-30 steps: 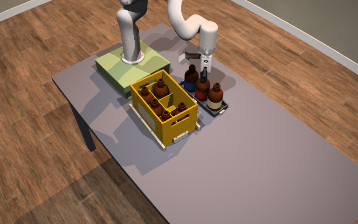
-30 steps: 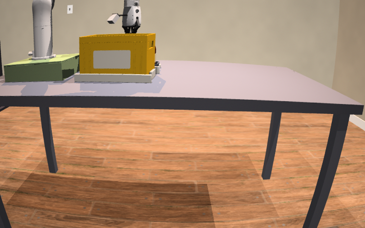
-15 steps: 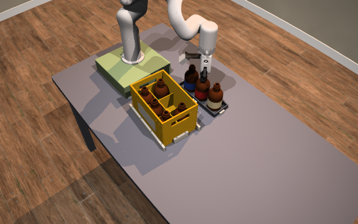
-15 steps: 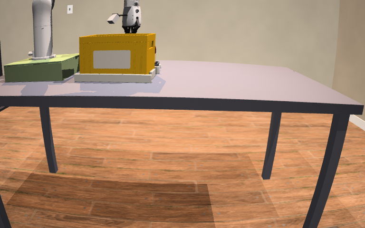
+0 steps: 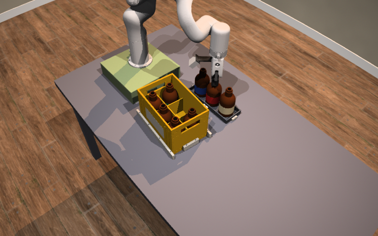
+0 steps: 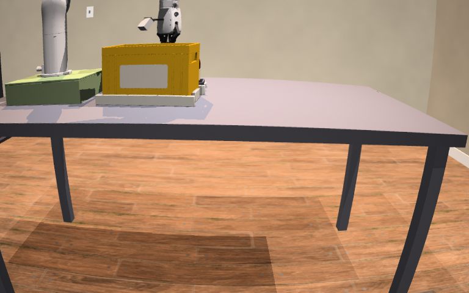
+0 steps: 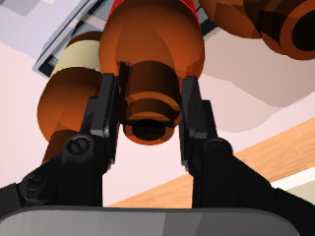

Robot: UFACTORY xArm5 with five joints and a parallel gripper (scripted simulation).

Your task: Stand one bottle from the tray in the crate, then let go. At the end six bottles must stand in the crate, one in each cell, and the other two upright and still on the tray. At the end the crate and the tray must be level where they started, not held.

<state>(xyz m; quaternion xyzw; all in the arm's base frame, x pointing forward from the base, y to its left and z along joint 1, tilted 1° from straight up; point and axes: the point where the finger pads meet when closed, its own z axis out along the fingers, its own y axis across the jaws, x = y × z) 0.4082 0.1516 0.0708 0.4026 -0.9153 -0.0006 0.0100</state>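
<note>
The dark tray lies 14 cm below my hand. The rest, counted from my hand: yellow crate 24 cm to the right, 7 cm below.
</note>
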